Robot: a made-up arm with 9 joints. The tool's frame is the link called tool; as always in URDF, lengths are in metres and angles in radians. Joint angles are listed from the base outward.
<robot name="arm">
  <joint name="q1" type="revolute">
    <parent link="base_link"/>
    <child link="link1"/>
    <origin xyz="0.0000 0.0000 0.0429"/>
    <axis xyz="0 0 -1"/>
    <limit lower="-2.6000" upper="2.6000"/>
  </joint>
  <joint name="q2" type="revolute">
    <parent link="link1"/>
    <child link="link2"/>
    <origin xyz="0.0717 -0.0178 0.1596"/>
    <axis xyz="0 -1 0"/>
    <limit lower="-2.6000" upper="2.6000"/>
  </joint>
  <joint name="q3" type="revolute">
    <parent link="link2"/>
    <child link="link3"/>
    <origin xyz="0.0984 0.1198 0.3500"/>
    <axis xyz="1 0 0"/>
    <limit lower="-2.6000" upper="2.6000"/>
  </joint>
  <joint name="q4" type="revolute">
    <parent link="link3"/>
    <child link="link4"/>
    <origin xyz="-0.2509 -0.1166 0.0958"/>
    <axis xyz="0 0 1"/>
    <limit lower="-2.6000" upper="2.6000"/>
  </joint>
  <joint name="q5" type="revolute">
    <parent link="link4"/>
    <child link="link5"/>
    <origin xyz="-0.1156 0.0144 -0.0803"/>
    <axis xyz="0 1 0"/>
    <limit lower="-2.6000" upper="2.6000"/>
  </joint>
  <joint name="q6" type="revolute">
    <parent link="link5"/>
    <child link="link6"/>
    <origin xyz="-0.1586 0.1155 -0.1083"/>
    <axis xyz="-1 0 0"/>
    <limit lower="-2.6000" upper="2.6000"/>
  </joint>
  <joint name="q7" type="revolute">
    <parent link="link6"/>
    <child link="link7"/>
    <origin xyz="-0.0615 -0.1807 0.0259"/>
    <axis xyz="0 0 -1"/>
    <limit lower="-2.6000" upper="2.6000"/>
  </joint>
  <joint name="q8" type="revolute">
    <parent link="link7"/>
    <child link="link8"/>
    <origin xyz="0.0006 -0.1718 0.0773"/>
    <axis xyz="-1 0 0"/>
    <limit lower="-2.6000" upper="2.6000"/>
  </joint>
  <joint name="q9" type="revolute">
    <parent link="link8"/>
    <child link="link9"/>
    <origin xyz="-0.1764 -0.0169 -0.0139"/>
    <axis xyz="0 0 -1"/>
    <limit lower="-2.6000" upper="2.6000"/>
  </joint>
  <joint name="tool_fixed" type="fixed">
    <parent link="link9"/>
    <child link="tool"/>
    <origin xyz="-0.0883 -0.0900 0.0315"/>
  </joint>
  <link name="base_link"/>
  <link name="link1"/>
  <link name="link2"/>
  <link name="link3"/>
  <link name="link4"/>
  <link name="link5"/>
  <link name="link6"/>
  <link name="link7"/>
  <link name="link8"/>
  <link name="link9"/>
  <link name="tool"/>
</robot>
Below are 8 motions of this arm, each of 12 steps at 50 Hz.
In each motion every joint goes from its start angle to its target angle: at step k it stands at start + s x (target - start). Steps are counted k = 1, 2, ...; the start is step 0. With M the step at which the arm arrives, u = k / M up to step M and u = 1 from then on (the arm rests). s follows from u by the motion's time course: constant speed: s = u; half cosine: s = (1 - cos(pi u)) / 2; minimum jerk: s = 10 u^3 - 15 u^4 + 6 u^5.
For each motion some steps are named. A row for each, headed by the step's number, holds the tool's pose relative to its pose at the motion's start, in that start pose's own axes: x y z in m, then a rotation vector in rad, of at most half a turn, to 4 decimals.
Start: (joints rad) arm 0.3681 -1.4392 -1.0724 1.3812 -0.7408 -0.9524 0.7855 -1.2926 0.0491
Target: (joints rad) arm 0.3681 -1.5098 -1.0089 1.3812 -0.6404 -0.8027 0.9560 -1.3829 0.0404
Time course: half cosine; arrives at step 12
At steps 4, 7, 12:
4: -0.0130 0.0160 -0.0064 0.0050 -0.0491 -0.0043
7: -0.0304 0.0396 -0.0171 0.0121 -0.1232 -0.0075
12: -0.0446 0.0618 -0.0286 0.0187 -0.1950 -0.0067

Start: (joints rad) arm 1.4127 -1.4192 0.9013 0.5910 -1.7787 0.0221 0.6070 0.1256 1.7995
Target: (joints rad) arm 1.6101 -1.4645 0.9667 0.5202 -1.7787 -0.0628 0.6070 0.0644 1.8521
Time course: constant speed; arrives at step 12
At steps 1, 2, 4, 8, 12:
1: -0.0068 -0.0015 -0.0052 0.0096 0.0084 -0.0219
2: -0.0136 -0.0028 -0.0103 0.0192 0.0168 -0.0437
4: -0.0274 -0.0049 -0.0206 0.0384 0.0339 -0.0872
8: -0.0555 -0.0067 -0.0409 0.0773 0.0688 -0.1736
12: -0.0841 -0.0055 -0.0608 0.1168 0.1047 -0.2592

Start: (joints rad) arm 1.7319 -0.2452 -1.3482 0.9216 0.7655 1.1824 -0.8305 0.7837 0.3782
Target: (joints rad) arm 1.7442 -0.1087 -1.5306 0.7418 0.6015 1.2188 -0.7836 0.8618 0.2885
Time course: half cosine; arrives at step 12
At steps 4, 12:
4: 0.0096 -0.0150 0.0370 0.0232 0.0701 0.0107
12: 0.0603 -0.0750 0.1459 0.0875 0.2915 0.0691

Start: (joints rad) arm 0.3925 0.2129 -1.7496 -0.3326 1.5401 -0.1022 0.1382 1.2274 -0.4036
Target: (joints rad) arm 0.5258 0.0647 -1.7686 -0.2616 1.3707 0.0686 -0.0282 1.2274 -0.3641
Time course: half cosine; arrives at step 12
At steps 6, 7, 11, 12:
6: -0.0407 -0.0572 0.0510 -0.2166 0.0071 -0.0603
7: -0.0503 -0.0721 0.0657 -0.2741 0.0083 -0.0718
11: -0.0739 -0.1127 0.1092 -0.4334 0.0102 -0.0946
12: -0.0749 -0.1146 0.1114 -0.4411 0.0102 -0.0954

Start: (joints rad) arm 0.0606 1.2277 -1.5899 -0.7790 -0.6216 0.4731 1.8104 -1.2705 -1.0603
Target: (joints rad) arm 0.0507 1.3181 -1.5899 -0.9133 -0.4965 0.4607 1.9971 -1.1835 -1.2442
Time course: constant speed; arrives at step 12
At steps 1, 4, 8, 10, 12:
1: 0.0042 0.0067 0.0035 -0.0342 0.0055 0.0205
4: 0.0163 0.0278 0.0129 -0.1368 0.0239 0.0809
8: 0.0316 0.0573 0.0223 -0.2737 0.0534 0.1588
10: 0.0388 0.0726 0.0256 -0.3420 0.0701 0.1964
12: 0.0457 0.0882 0.0279 -0.4104 0.0882 0.2331

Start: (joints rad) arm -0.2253 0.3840 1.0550 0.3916 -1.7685 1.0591 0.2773 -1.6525 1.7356
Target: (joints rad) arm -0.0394 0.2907 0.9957 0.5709 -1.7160 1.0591 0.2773 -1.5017 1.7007
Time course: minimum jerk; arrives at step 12
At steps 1, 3, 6, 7, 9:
1: 0.0004 -0.0002 0.0001 -0.0004 -0.0004 0.0007
3: 0.0085 -0.0031 0.0024 -0.0079 -0.0090 0.0147
6: 0.0411 -0.0123 0.0114 -0.0382 -0.0456 0.0710
7: 0.0535 -0.0148 0.0148 -0.0500 -0.0607 0.0929
9: 0.0730 -0.0176 0.0200 -0.0687 -0.0854 0.1276

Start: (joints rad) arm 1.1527 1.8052 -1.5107 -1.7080 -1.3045 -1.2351 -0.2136 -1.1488 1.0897
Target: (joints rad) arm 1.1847 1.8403 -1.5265 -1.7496 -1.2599 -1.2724 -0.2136 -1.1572 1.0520
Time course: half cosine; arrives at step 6
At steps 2, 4, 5, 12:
2: -0.0020 0.0010 0.0006 0.0012 -0.0091 0.0144
4: -0.0055 0.0027 0.0014 0.0040 -0.0274 0.0440
5: -0.0067 0.0033 0.0016 0.0051 -0.0342 0.0551
12: -0.0071 0.0035 0.0016 0.0055 -0.0366 0.0592

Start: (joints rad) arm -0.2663 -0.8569 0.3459 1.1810 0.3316 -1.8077 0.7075 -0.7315 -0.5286
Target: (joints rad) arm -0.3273 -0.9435 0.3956 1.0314 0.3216 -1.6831 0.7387 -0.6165 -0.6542
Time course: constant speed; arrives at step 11
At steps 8, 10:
8: 0.0006 -0.0133 -0.0576 -0.0580 -0.0385 0.1076
10: 0.0006 -0.0154 -0.0730 -0.0738 -0.0496 0.1325

